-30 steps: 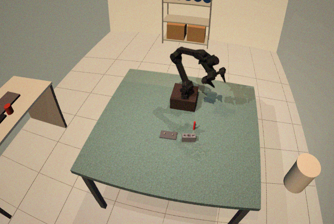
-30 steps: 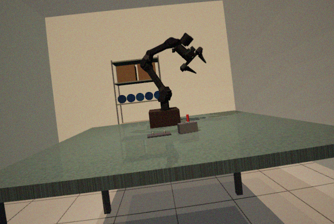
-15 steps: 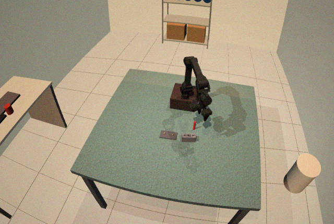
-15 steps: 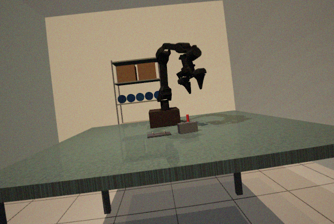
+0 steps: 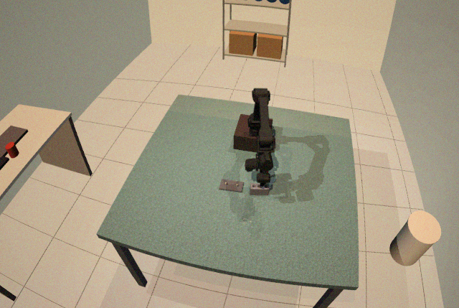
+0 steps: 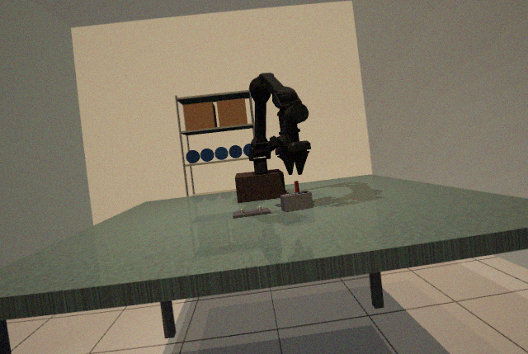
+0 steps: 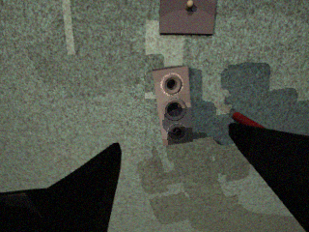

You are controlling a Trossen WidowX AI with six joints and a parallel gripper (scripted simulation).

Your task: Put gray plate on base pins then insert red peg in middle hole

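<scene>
The gray plate lies 7 cm below my gripper tip and 1 cm behind it. The rest, counted from my gripper tip: red peg 12 cm behind, 7 cm below, 3 cm to the left; base 15 cm to the right, 10 cm below, 4 cm behind.
</scene>
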